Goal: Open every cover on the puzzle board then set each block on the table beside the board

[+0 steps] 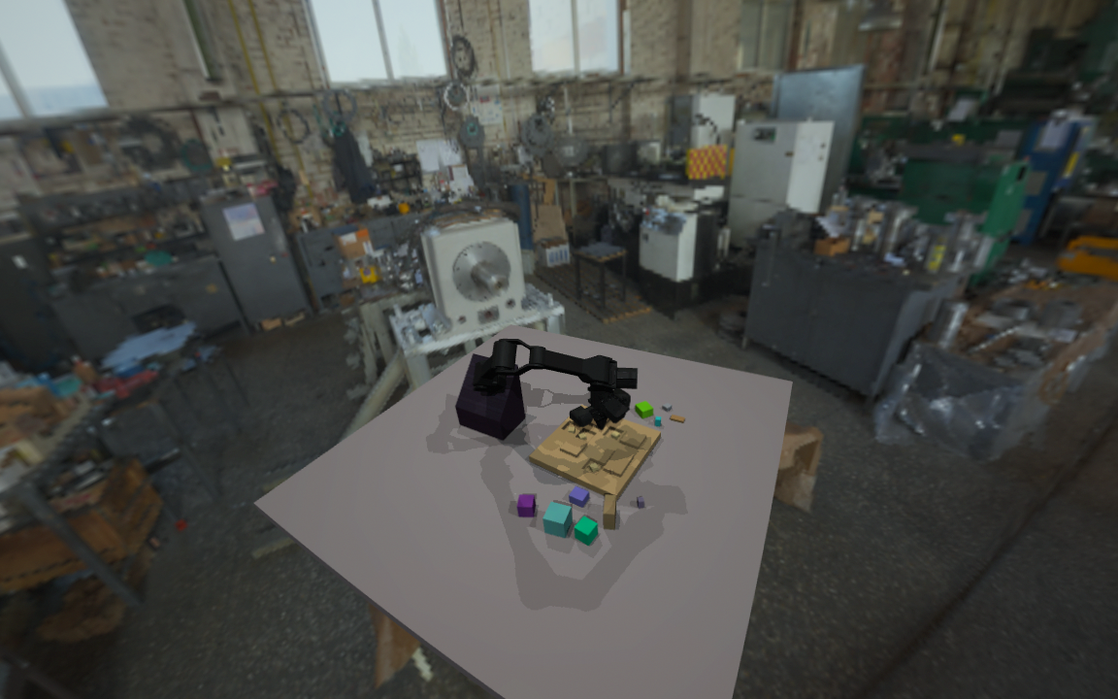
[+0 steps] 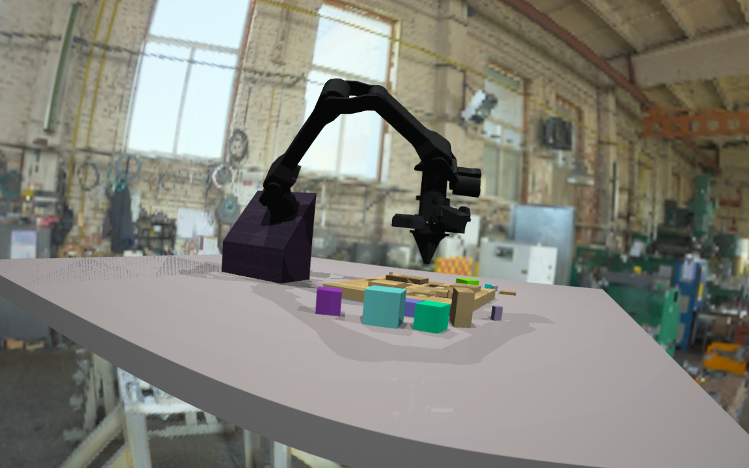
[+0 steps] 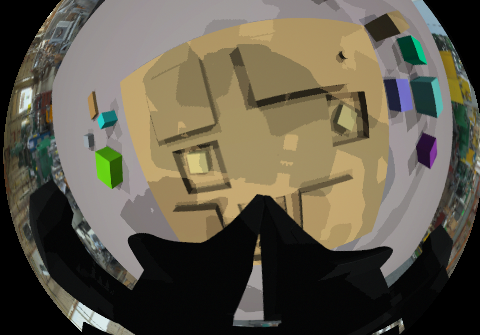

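Right now the tan puzzle board is 6 cm below my gripper tip. Also, from my gripper tip: lime block (8 cm ahead, 21 cm to the left, 6 cm below); small teal block (14 cm ahead, 16 cm to the left, 6 cm below); violet block (1 cm ahead, 21 cm to the right, 6 cm below).
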